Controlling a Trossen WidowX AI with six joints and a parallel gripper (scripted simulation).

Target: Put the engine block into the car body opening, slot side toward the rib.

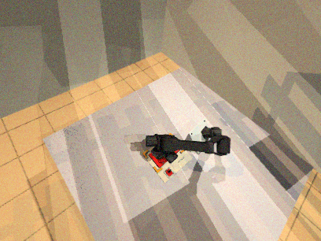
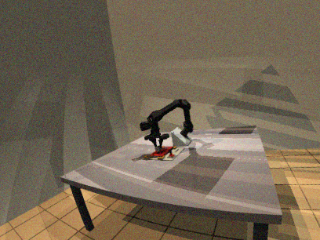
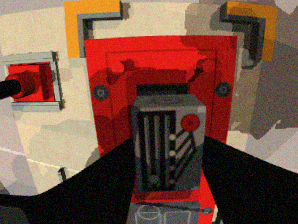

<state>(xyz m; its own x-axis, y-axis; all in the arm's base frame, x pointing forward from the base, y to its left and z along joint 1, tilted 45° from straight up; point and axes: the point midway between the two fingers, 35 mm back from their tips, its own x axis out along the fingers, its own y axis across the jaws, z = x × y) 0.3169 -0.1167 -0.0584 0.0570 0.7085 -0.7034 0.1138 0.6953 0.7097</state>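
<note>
My gripper tip is 10 mm above the engine block.
</note>
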